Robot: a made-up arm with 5 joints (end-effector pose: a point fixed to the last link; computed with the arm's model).
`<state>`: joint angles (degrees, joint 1 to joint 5).
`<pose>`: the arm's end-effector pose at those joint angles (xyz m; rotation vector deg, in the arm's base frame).
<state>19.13 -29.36 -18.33 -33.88 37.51</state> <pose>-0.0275 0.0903 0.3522 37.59 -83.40 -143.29</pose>
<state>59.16 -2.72 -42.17 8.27 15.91</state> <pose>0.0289 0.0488 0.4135 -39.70 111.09 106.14</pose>
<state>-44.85 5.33 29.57 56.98 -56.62</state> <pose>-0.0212 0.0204 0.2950 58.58 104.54 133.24</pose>
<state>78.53 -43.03 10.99 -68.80 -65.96</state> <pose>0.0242 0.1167 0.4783 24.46 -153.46 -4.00</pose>
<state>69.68 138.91 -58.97 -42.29 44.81</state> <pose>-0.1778 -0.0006 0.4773 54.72 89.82 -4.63</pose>
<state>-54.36 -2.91 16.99 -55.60 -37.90</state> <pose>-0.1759 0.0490 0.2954 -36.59 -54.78 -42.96</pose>
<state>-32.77 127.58 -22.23 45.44 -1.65</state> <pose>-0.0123 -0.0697 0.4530 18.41 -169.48 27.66</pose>
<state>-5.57 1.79 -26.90 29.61 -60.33</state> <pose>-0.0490 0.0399 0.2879 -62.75 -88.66 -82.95</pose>
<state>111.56 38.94 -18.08 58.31 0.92</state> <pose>-0.0765 0.0350 0.6328 -77.79 26.04 24.09</pose>
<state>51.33 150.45 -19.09 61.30 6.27</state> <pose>-0.1047 0.0347 0.6141 -37.39 88.18 -72.77</pose>
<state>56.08 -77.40 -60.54 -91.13 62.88</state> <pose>-0.0671 0.0840 0.4027 58.54 -27.46 -64.57</pose>
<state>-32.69 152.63 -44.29 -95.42 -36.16</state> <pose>-0.0963 0.0552 0.5285 -142.77 15.03 81.13</pose>
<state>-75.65 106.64 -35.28 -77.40 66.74</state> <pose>-0.1072 -0.0395 0.4597 -54.06 -70.68 6.28</pose>
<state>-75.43 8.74 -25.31 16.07 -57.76</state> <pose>-0.2560 0.0732 0.3403 -83.13 -24.58 -34.73</pose>
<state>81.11 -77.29 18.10 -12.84 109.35</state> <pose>-0.0560 0.1683 0.5277 -67.53 -90.71 78.35</pose>
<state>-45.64 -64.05 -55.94 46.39 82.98</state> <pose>-0.1273 0.1530 0.3854 73.84 38.04 82.36</pose>
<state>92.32 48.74 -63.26 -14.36 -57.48</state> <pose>-0.0327 -0.0456 0.4574 86.23 137.85 73.17</pose>
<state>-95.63 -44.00 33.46 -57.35 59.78</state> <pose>-0.1952 0.1156 0.3397 74.69 54.36 138.12</pose>
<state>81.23 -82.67 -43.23 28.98 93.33</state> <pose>-0.0787 0.1677 0.4525 -55.23 -42.88 124.22</pose>
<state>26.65 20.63 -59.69 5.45 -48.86</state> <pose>-0.0674 -0.0111 0.3344 -73.41 -100.96 -54.87</pose>
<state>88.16 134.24 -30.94 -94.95 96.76</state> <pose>-0.1870 0.0329 0.4978 18.07 102.63 1.72</pose>
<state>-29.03 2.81 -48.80 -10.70 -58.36</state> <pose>-0.1960 0.0516 0.3313 -60.61 -32.22 -27.97</pose>
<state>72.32 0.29 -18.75 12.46 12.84</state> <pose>0.0486 0.0656 0.4963 -69.37 85.94 82.97</pose>
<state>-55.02 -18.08 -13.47 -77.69 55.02</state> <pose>-0.1893 0.0677 0.3490 -37.83 -31.42 -119.32</pose>
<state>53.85 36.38 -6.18 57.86 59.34</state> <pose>0.0285 0.0037 0.5236 -87.47 16.05 23.07</pose>
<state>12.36 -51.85 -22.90 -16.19 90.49</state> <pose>-0.0500 0.1236 0.3711 -23.96 7.77 130.91</pose>
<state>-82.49 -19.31 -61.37 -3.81 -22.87</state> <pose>-0.2314 0.1288 0.4507 -75.47 18.94 -47.65</pose>
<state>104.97 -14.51 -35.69 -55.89 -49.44</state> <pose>0.0122 0.0515 0.4826 -4.52 -157.80 -3.94</pose>
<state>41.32 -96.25 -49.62 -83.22 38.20</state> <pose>-0.0993 0.1175 0.4071 72.57 -13.30 -61.65</pose>
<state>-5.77 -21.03 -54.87 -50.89 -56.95</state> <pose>-0.1664 0.0535 0.3525 -16.80 -29.24 -11.54</pose>
